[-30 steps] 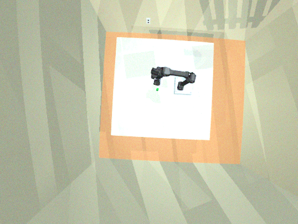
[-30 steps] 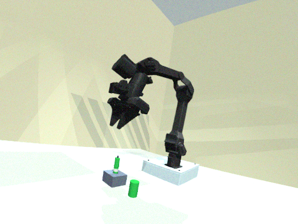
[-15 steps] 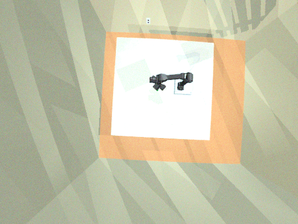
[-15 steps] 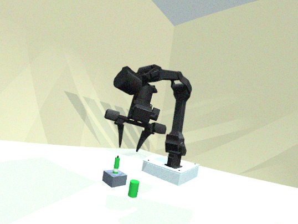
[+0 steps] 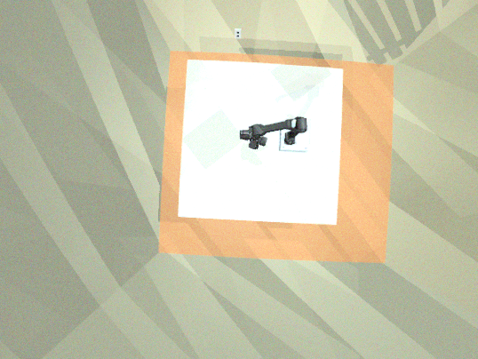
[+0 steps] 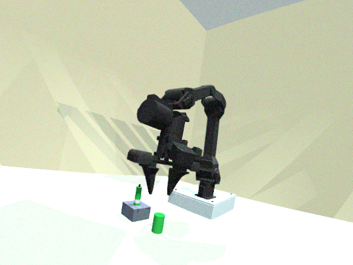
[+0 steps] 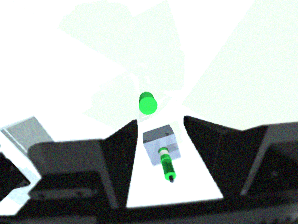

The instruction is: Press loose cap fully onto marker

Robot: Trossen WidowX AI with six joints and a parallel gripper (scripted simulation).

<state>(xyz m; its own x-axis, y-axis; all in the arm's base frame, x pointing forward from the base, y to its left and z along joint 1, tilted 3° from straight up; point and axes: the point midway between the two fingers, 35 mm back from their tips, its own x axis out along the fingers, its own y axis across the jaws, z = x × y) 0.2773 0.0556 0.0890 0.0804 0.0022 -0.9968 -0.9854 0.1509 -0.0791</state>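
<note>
Now: gripper tip 8 cm above the green cap and 1 cm past it. The rest, counted from my gripper tip: grey holder block (10 cm to the right, 8 cm below).
</note>
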